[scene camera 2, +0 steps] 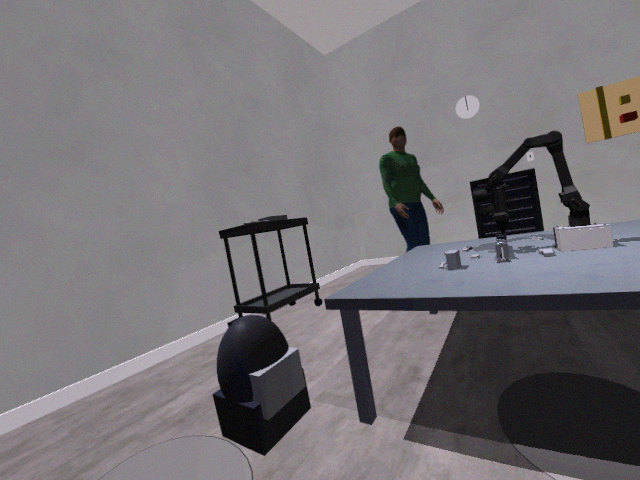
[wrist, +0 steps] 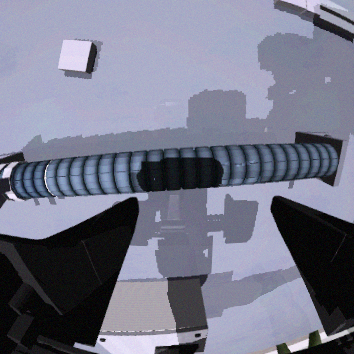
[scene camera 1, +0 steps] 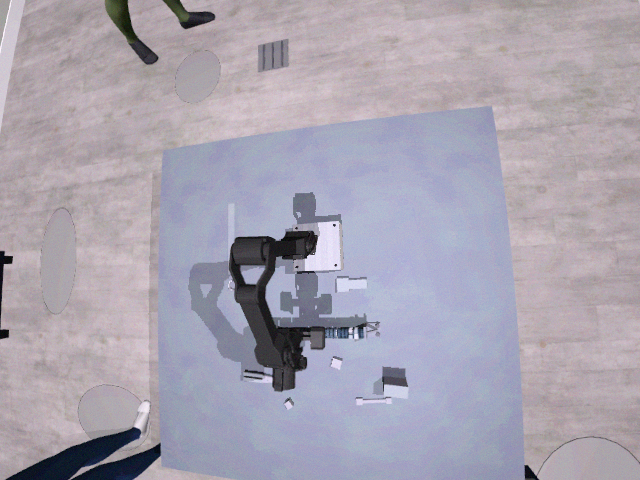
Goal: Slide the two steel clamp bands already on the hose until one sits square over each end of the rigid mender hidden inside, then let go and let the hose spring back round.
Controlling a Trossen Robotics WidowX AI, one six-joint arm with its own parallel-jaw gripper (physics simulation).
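The ribbed blue hose [scene camera 1: 338,333] [wrist: 110,172] runs across the table in a slight bow. In the wrist view, a thin bright band [wrist: 47,178] circles it near the left end, and a wider steel-white part [wrist: 7,181] sits at that end; I cannot tell whether this is the second band or the end fitting. A flat end plate [wrist: 338,162] stands at the right end. The mender is hidden inside. My gripper [wrist: 206,203] is open, its fingers apart and beside the hose's middle stretch, with no part of the hose between the tips. Its height over the hose is unclear.
The arm stands by a white box [scene camera 1: 331,248] [scene camera 2: 584,237] [wrist: 145,305]. A small cube [scene camera 1: 336,362] [wrist: 75,56], a stepped white block [scene camera 1: 351,283], a slotted piece [scene camera 1: 254,375], a grey block [scene camera 1: 395,390] and a thin bar [scene camera 1: 373,400] lie around the hose.
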